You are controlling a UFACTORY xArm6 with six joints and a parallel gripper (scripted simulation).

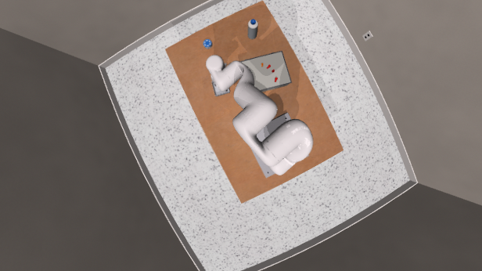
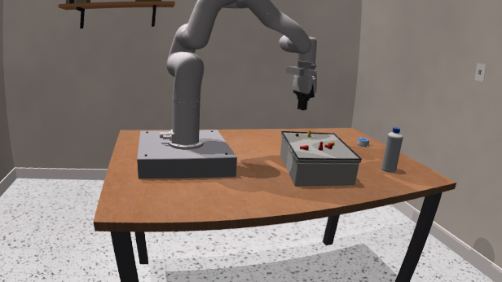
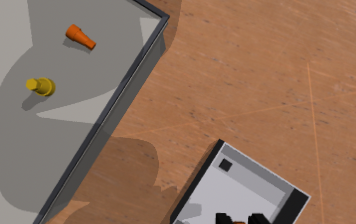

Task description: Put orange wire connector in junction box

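My gripper is now 1 cm short of the steel junction box, 4 cm to the right of it and 18 cm above it. The rest, counted from my hand: grey tool case: 4 cm behind, 26 cm to the right, 12 cm below.
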